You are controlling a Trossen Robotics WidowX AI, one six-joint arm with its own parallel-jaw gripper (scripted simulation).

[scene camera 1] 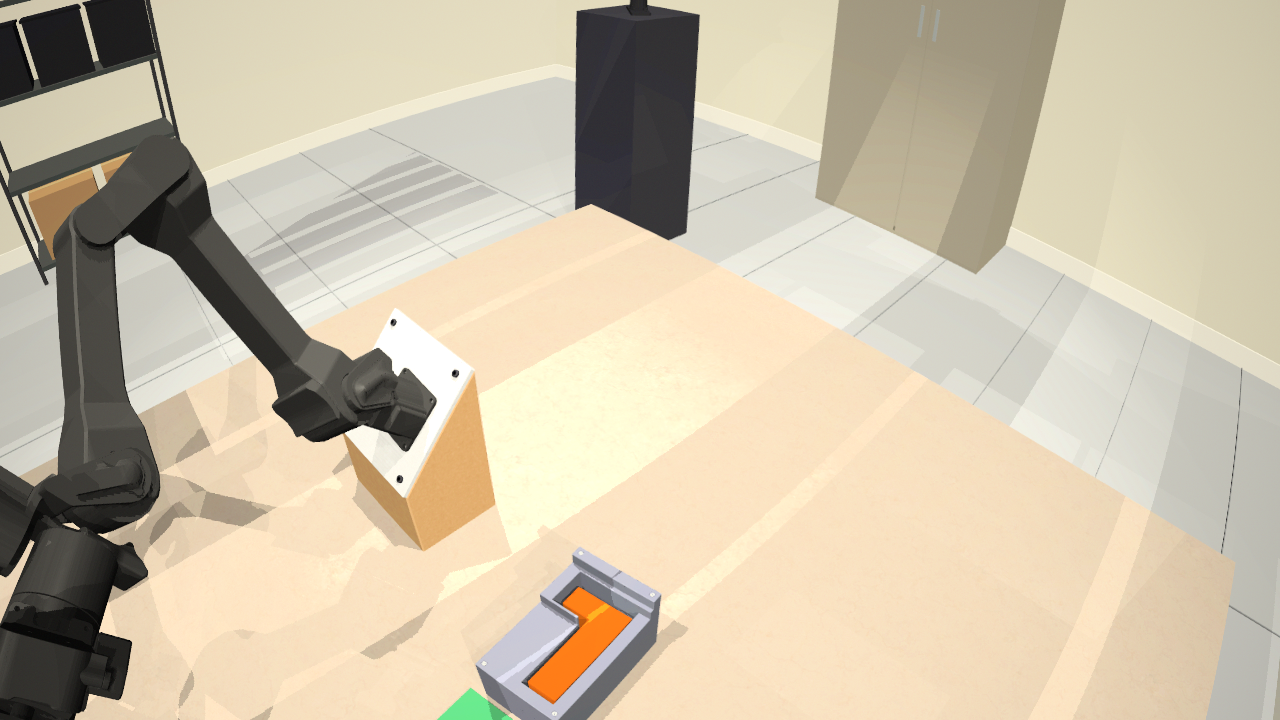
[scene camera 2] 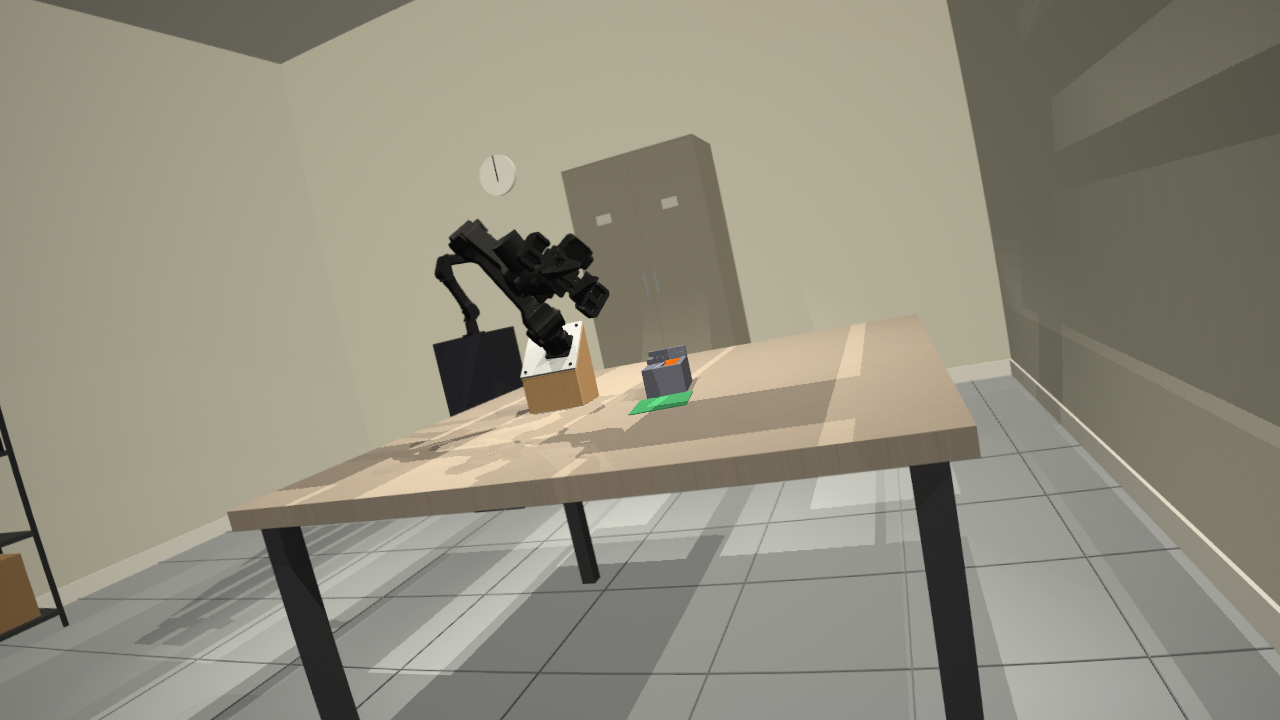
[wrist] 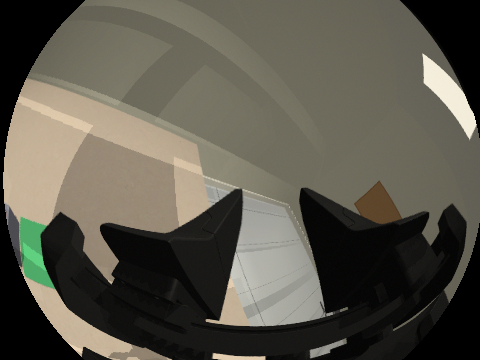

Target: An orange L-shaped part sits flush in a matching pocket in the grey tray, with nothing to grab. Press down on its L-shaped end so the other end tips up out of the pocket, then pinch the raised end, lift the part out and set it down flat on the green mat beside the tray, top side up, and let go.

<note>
I see my gripper point(scene camera 2: 588, 272), an orange L-shaped part point(scene camera 1: 600, 624) and a green mat point(scene camera 2: 679, 399).
My gripper also shows in the wrist view point(wrist: 271, 195).
</note>
